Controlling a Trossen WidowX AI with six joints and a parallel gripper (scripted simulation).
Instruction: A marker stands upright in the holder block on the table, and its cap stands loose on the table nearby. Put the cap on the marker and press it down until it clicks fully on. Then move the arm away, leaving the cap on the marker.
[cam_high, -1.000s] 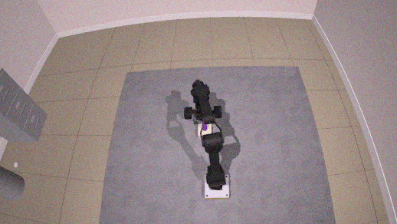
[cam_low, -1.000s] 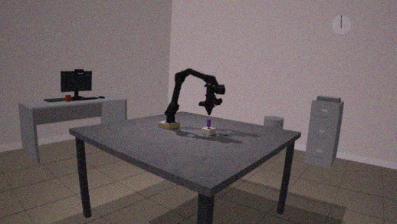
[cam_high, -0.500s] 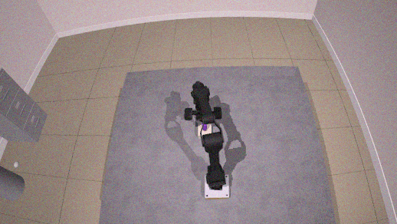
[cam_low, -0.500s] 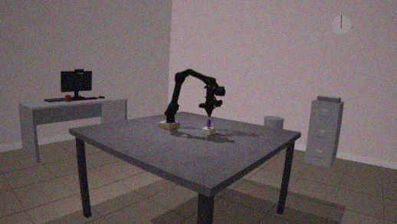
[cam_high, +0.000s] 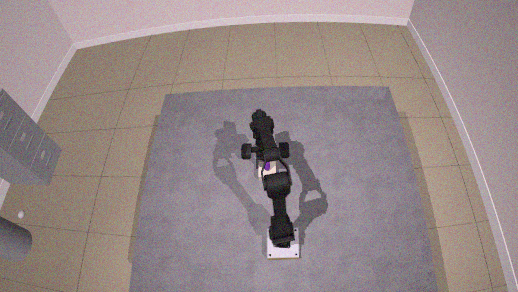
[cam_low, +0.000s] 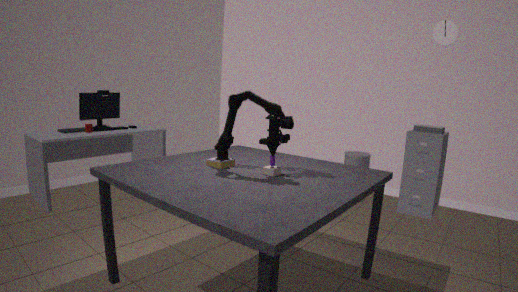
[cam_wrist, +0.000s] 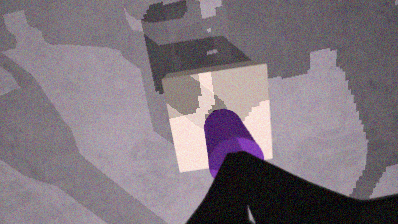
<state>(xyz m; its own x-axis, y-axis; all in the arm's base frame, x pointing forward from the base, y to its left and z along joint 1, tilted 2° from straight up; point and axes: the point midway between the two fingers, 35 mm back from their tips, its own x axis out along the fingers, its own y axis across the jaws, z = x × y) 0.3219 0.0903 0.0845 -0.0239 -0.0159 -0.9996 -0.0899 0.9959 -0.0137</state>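
Right now my gripper tip is 3 cm above the purple cap. Round my gripper tip: holder block (8 cm below).
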